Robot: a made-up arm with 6 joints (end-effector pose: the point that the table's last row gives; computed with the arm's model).
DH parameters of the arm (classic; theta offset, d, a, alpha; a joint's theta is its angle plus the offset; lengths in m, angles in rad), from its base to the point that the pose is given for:
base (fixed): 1.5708 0.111 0 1.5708
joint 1: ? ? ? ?
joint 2: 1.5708 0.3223 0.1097 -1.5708
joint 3: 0 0.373 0.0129 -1.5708
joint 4: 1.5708 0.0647 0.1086 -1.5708
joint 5: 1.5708 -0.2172 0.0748 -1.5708
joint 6: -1.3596 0 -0.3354 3.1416
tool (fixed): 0.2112 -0.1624 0 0
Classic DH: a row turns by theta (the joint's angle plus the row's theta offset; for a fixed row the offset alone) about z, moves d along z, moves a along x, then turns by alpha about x.
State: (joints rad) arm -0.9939 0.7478 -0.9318 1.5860 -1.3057 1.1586
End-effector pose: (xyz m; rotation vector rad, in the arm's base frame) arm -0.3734 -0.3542 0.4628 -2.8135 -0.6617 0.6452
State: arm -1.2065 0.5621 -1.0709 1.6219 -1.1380 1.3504
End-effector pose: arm -0.4010 -0.3098 0.5096 -2.9097 -0.5893 0.7757
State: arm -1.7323 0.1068 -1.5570 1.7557 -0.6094 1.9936
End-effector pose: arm -0.4917 -0.1809 0.6106 2.6950 0.5763 -0.9354
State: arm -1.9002 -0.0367 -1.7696 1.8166 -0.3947 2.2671
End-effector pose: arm -0.5077 -0.1295 0.6394 2.5403 0.6878 -1.0268
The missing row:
joint 1: 1.5708 -0.2846 0.0949 -1.5708
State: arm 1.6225 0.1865 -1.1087 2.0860 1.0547 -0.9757
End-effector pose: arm -0.4645 -0.1923 -0.1921 1.6037 0.9390 1.6559
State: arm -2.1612 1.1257 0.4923 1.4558 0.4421 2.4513
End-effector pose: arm 0.1164 -0.0213 0.2900 -0.5063 -1.6041 -2.3885
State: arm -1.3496 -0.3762 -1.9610 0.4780 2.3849 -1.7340
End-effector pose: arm -0.8232 -0.1895 0.8160 1.5714 0.6966 0.1182
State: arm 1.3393 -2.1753 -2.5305 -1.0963 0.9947 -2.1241
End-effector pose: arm -0.6262 -0.6936 0.0789 -1.1414 1.1792 1.7968
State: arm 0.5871 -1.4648 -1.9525 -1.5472 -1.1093 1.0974
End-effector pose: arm -0.9834 -0.2716 0.1963 1.3322 0.6668 -0.8573
